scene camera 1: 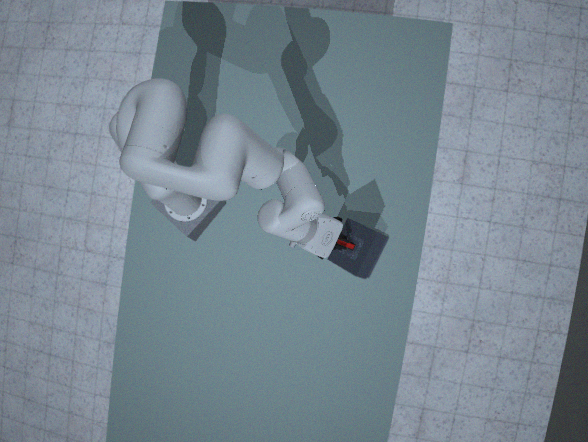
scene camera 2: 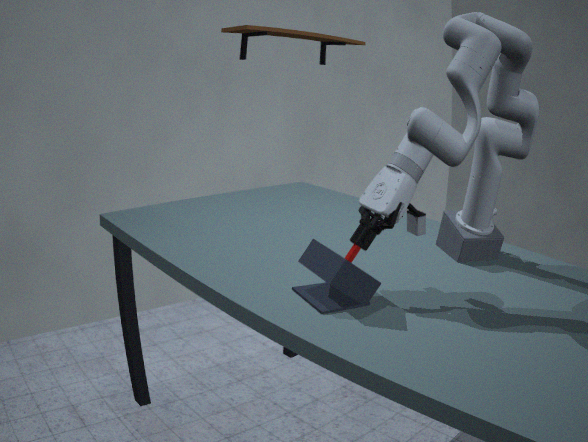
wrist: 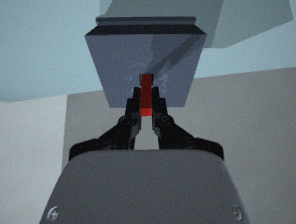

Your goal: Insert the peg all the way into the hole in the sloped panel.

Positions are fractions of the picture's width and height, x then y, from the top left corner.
Scene:
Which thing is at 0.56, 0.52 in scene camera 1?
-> My gripper.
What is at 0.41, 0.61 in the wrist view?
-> My gripper.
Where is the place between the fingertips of my gripper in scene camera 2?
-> At 0.61, 0.56

